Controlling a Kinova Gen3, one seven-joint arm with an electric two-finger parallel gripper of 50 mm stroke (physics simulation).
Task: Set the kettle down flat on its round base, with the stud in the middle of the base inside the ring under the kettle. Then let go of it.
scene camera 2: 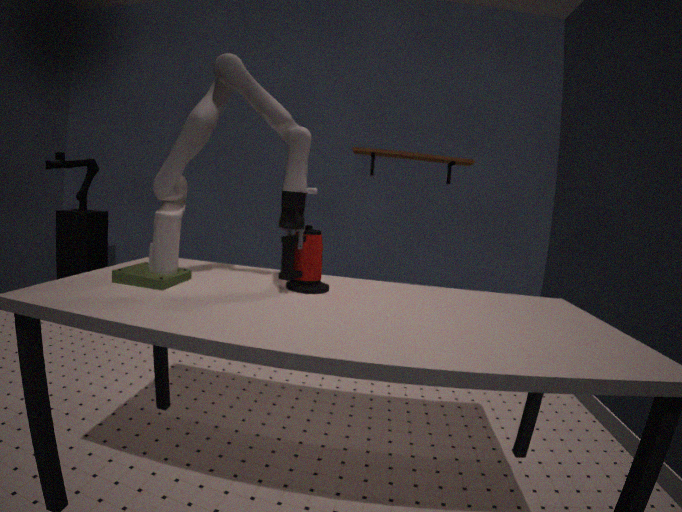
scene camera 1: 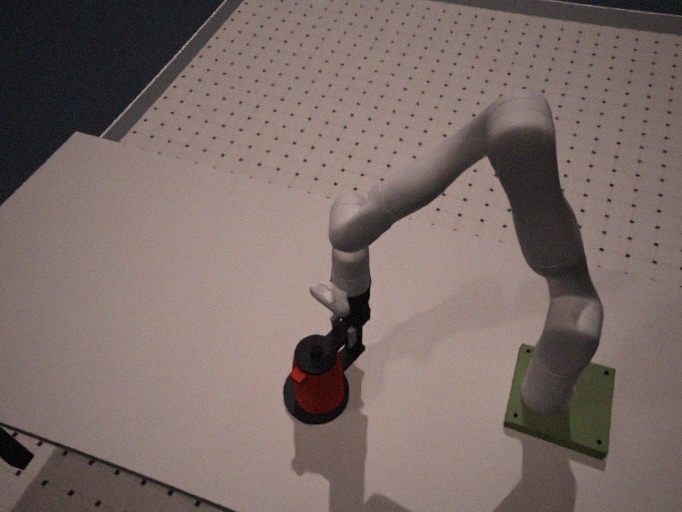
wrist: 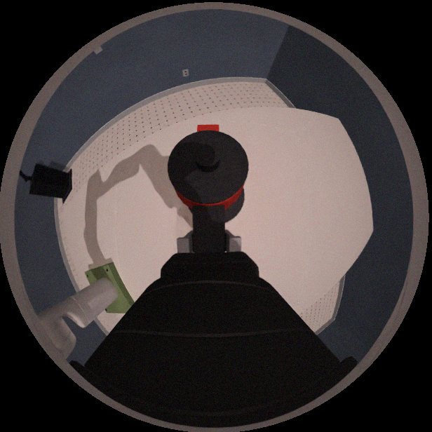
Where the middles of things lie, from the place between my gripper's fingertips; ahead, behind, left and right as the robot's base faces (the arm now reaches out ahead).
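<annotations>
The round black base (scene camera 1: 295, 410) is 14 cm below my hand, and it's 7 cm to the left of my hand and 5 cm ahead of it.
</annotations>
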